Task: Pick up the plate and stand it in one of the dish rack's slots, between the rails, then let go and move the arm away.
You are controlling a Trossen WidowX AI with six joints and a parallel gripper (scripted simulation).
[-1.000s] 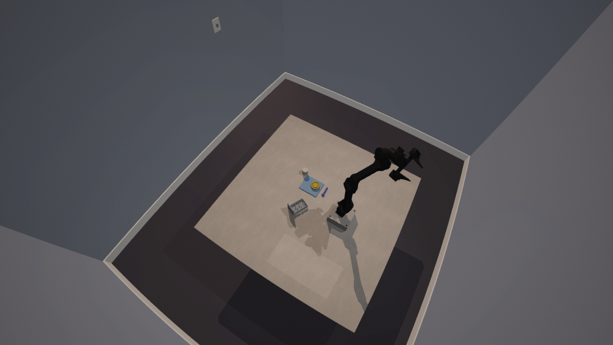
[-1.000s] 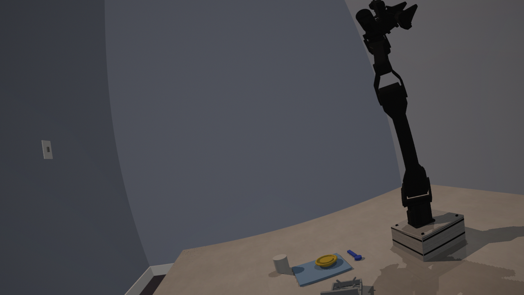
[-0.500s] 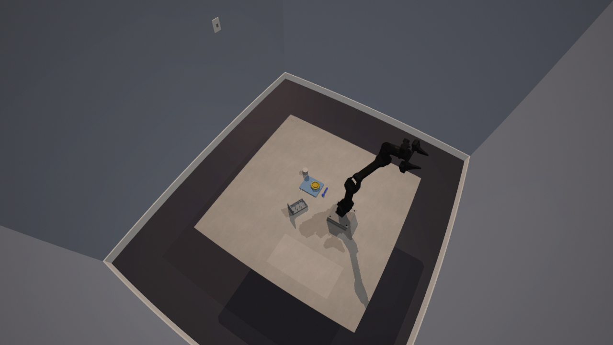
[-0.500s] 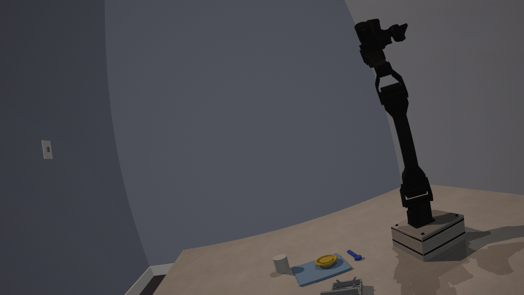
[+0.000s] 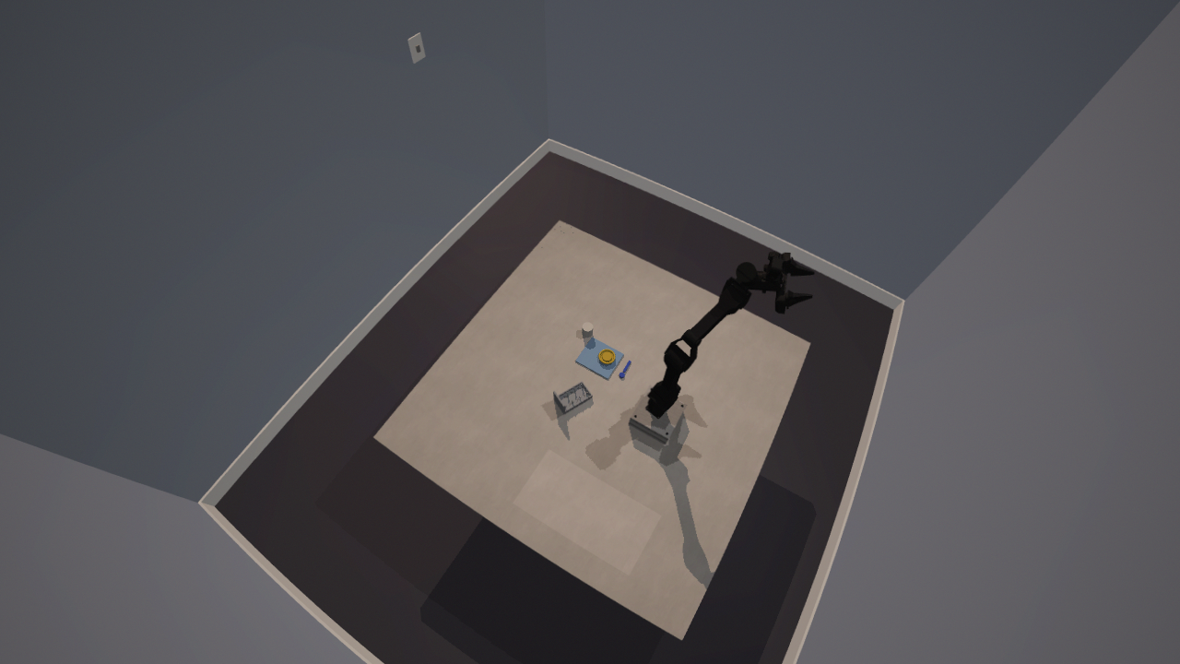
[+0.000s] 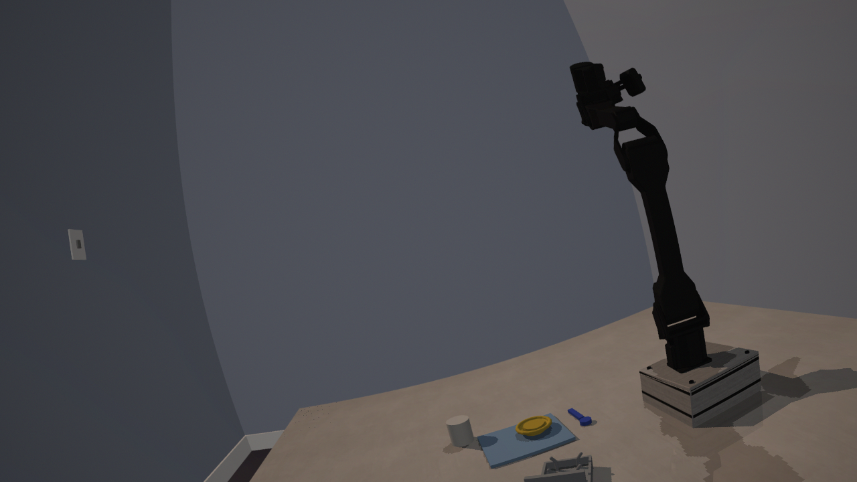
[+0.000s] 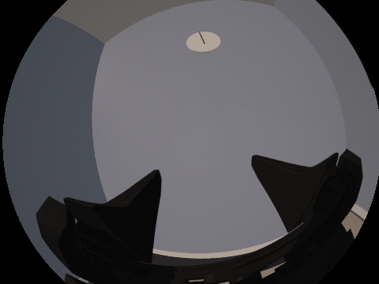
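Right now the yellow plate is 650 mm below my gripper tip, 480 mm ahead of it and 290 mm to the left of it. Round my gripper tip: white cup: 640 mm below, 620 mm ahead, 260 mm to the left; then blue spoon: 670 mm below, 390 mm ahead, 290 mm to the left; then blue-grey mat: 670 mm below, 500 mm ahead, 310 mm to the left.
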